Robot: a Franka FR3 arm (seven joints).
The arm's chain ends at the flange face. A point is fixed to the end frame.
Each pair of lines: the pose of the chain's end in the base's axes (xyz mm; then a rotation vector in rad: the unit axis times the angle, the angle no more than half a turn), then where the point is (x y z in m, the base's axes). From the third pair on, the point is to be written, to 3 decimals.
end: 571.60 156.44 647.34 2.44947 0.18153 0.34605
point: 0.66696 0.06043 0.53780
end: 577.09 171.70 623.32 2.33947 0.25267 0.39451
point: 0.68184 0.07118 0.52722
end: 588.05 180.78 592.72 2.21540 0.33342 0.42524
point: 0.701 0.077 0.511
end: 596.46 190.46 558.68 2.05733 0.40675 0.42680
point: 0.716 0.082 0.495
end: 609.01 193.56 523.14 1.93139 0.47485 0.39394
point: 0.732 0.082 0.471
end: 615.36 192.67 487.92 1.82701 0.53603 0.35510
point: 0.741 0.080 0.445
